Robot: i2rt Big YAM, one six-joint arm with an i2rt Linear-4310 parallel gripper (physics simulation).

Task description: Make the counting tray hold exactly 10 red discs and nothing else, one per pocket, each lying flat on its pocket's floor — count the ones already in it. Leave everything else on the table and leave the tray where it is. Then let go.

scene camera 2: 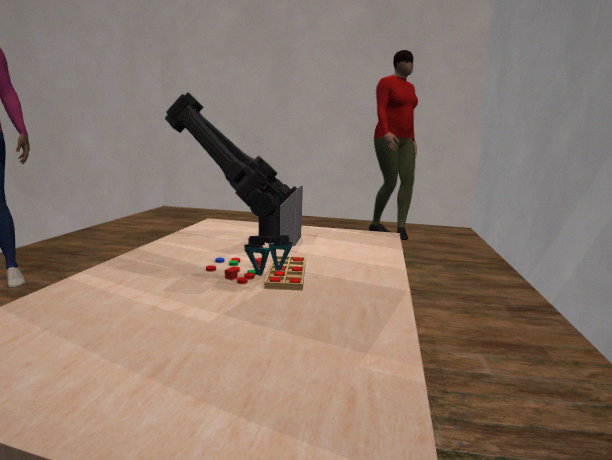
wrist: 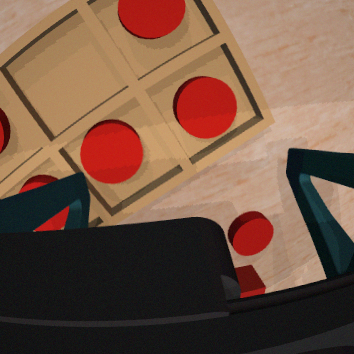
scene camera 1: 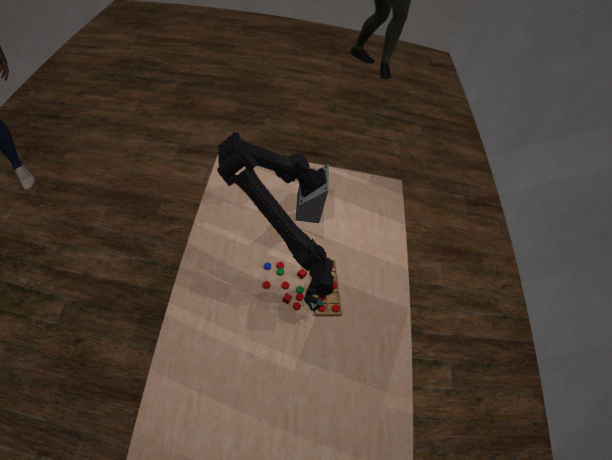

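The counting tray point(scene camera 1: 328, 314) point(scene camera 2: 284, 286) point(wrist: 137, 87) has several red discs lying in separate pockets, such as one in its front right corner pocket point(scene camera 1: 335, 308) point(scene camera 2: 295, 280) point(wrist: 205, 107). The arm hides some pockets in the first scene view. My gripper point(scene camera 1: 314, 304) point(scene camera 2: 269, 271) point(wrist: 188, 172) is open and empty, low over the tray's left edge near its front. Several loose red discs lie left of the tray; the front one point(scene camera 1: 297, 306) point(scene camera 2: 242, 280) point(wrist: 251, 233) shows between the fingers' span in the wrist view. Another red disc point(scene camera 1: 266, 285) point(scene camera 2: 211, 268) lies farthest left.
A red cube point(scene camera 1: 287, 298) point(scene camera 2: 231, 274) point(wrist: 250, 282) and a second red cube point(scene camera 1: 302, 274) stand among the loose discs. Two green discs point(scene camera 1: 280, 272) point(scene camera 1: 300, 290) and a blue disc point(scene camera 1: 267, 266) point(scene camera 2: 220, 260) lie left of the tray. The arm's base stands behind.
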